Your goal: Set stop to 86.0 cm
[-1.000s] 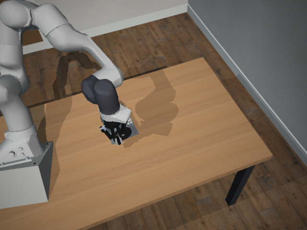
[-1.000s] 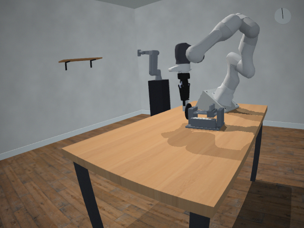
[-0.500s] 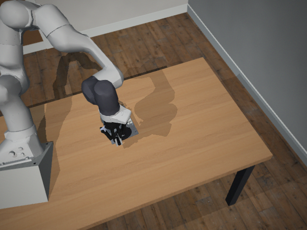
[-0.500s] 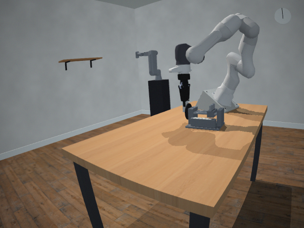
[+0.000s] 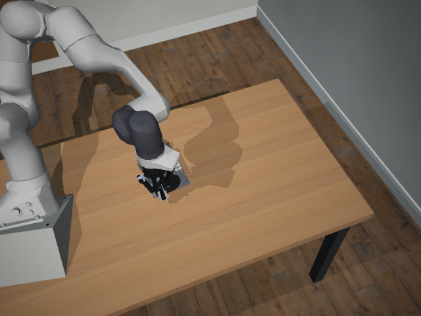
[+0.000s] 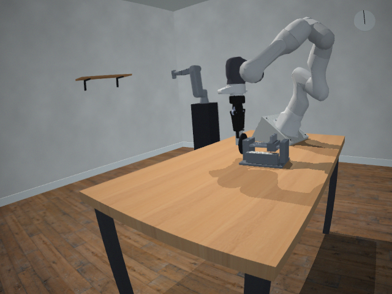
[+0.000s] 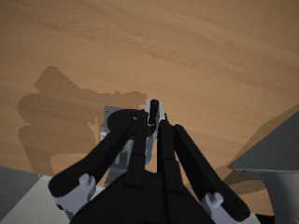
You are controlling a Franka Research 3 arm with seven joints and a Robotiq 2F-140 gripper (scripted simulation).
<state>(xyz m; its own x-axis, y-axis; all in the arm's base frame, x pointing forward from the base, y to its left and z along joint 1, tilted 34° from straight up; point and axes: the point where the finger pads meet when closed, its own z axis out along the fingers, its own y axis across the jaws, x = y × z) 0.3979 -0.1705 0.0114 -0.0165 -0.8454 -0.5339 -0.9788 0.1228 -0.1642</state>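
Right now my hand is 1 cm short of the black handwheel, 2 cm to the right of it and 2 cm above it. The rest, counted from my hand: sliding stop block: 5 cm ahead, 18 cm to the left.
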